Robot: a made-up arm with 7 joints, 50 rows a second.
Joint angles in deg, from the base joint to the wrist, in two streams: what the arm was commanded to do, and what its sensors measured. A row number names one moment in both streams.
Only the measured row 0 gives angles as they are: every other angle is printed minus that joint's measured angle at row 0.
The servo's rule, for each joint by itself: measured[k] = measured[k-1] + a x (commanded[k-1-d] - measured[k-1]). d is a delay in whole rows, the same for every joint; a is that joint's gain. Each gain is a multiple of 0.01, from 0.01 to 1. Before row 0 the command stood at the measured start. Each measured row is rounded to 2 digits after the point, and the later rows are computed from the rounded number. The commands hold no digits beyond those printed.
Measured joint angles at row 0:
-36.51, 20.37, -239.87, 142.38, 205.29, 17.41, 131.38
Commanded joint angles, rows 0 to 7:
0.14, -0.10, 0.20, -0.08, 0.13, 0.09, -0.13
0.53, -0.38, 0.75, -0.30, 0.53, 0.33, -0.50
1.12, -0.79, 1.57, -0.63, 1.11, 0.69, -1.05
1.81, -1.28, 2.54, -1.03, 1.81, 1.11, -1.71
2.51, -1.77, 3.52, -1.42, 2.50, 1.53, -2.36
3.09, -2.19, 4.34, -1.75, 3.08, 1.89, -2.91
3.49, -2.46, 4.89, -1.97, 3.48, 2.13, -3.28
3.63, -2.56, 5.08, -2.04, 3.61, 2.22, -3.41
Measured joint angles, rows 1 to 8:
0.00, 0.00, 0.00, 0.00, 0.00, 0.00, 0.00
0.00, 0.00, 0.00, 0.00, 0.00, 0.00, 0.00
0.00, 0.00, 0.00, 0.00, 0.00, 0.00, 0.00
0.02, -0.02, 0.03, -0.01, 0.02, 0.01, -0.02
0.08, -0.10, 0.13, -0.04, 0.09, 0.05, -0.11
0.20, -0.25, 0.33, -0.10, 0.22, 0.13, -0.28
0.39, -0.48, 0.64, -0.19, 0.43, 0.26, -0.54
0.64, -0.76, 1.04, -0.31, 0.70, 0.43, -0.87
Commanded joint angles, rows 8 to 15:
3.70, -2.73, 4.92, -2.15, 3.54, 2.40, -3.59
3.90, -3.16, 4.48, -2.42, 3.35, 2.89, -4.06
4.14, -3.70, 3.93, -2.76, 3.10, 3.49, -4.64
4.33, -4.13, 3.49, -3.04, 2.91, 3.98, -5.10
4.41, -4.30, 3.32, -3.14, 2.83, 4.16, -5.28
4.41, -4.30, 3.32, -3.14, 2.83, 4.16, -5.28
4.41, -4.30, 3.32, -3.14, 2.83, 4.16, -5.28
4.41, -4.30, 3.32, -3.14, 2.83, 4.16, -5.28
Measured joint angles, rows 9 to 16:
0.93, -1.07, 1.50, -0.45, 1.01, 0.62, -1.24
1.24, -1.38, 1.97, -0.60, 1.33, 0.82, -1.61
1.53, -1.64, 2.41, -0.74, 1.63, 1.00, -1.93
1.79, -1.88, 2.76, -0.88, 1.88, 1.18, -2.23
2.04, -2.16, 3.00, -1.03, 2.07, 1.40, -2.56
2.29, -2.50, 3.13, -1.20, 2.20, 1.67, -2.93
2.53, -2.86, 3.18, -1.38, 2.29, 1.97, -3.32
2.76, -3.18, 3.20, -1.56, 2.36, 2.25, -3.67

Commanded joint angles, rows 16 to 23:
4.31, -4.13, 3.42, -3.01, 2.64, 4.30, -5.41
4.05, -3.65, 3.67, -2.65, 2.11, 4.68, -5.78
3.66, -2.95, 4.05, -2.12, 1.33, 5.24, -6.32
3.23, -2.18, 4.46, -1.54, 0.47, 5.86, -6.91
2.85, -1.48, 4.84, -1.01, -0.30, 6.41, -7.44
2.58, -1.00, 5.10, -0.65, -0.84, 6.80, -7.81
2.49, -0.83, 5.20, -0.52, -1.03, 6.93, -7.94
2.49, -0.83, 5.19, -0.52, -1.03, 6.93, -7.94
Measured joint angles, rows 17 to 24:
2.96, -3.43, 3.22, -1.72, 2.42, 2.50, -3.96
3.13, -3.62, 3.23, -1.86, 2.47, 2.72, -4.20
3.28, -3.77, 3.24, -1.99, 2.52, 2.91, -4.39
3.40, -3.85, 3.27, -2.09, 2.54, 3.09, -4.57
3.48, -3.81, 3.33, -2.15, 2.48, 3.30, -4.79
3.50, -3.62, 3.43, -2.15, 2.33, 3.55, -5.07
3.47, -3.30, 3.57, -2.09, 2.09, 3.85, -5.40
3.40, -2.90, 3.75, -1.98, 1.78, 4.18, -5.77

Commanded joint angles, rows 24 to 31:
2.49, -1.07, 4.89, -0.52, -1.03, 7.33, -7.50
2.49, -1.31, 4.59, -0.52, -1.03, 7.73, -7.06
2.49, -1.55, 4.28, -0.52, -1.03, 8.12, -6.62
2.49, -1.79, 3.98, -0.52, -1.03, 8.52, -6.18
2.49, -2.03, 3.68, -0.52, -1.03, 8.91, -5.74
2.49, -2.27, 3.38, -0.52, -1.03, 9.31, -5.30
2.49, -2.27, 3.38, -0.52, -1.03, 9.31, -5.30
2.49, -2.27, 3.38, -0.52, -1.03, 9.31, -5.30
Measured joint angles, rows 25 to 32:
3.30, -2.48, 3.94, -1.85, 1.44, 4.52, -6.14
3.20, -2.12, 4.12, -1.72, 1.12, 4.83, -6.46
3.11, -1.84, 4.27, -1.60, 0.84, 5.10, -6.73
3.04, -1.67, 4.36, -1.49, 0.60, 5.39, -6.87
2.97, -1.59, 4.39, -1.39, 0.39, 5.69, -6.90
2.91, -1.58, 4.37, -1.30, 0.21, 6.01, -6.85
2.86, -1.63, 4.32, -1.22, 0.05, 6.34, -6.73
2.82, -1.72, 4.23, -1.15, -0.09, 6.67, -6.55

